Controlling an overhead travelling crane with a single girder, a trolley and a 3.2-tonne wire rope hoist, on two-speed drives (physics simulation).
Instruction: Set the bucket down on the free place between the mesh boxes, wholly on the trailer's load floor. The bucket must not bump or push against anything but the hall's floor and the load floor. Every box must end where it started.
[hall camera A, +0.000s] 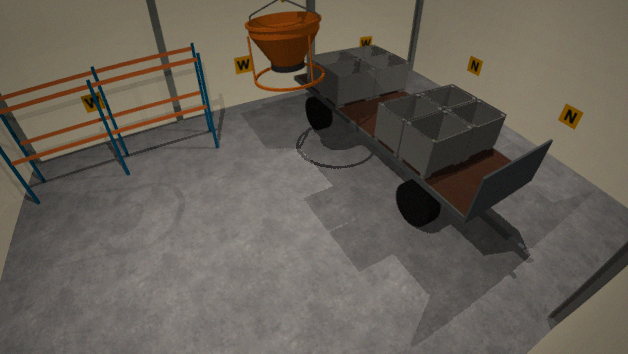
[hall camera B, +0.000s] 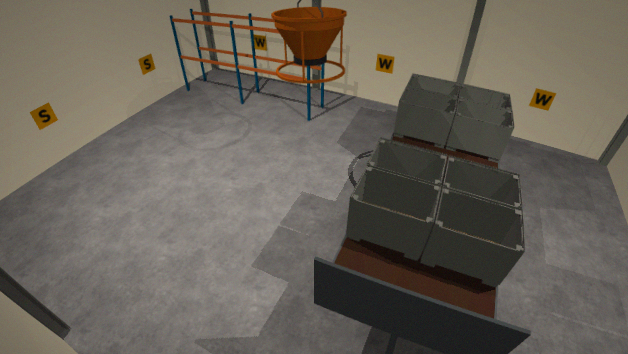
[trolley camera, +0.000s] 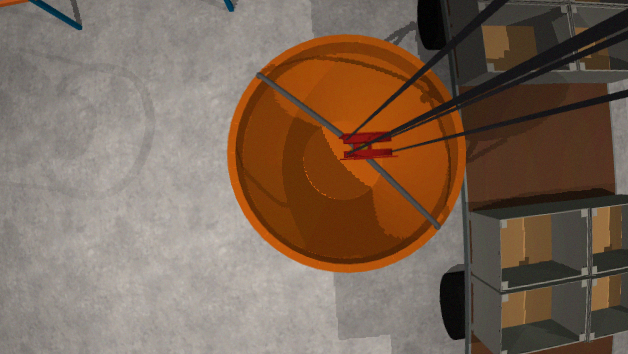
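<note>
The orange bucket (hall camera A: 284, 45) (hall camera B: 310, 37) (trolley camera: 340, 225) hangs upright, high above the floor. My gripper, the hook under the red block (trolley camera: 369, 146), holds its bail; most of the hook is hidden. In the trolley camera the bucket is left of the trailer, its rim meeting the trailer's side edge in the picture. The brown load floor (hall camera A: 361, 115) (trolley camera: 540, 155) shows between two groups of grey mesh boxes. The far group (hall camera A: 352, 89) (hall camera B: 425, 120) (trolley camera: 467, 60) and the near group (hall camera A: 442, 152) (hall camera B: 387, 227) (trolley camera: 485, 245) stand upright on the trailer.
A blue and orange rack (hall camera A: 107, 128) (hall camera B: 236, 65) stands by the west wall, partly behind the bucket in hall camera B. The trailer's headboard (hall camera A: 510, 180) (hall camera B: 415, 307) rises at its near end. Dark wheels (hall camera A: 418, 203) (trolley camera: 454, 305) stand under the trailer's side.
</note>
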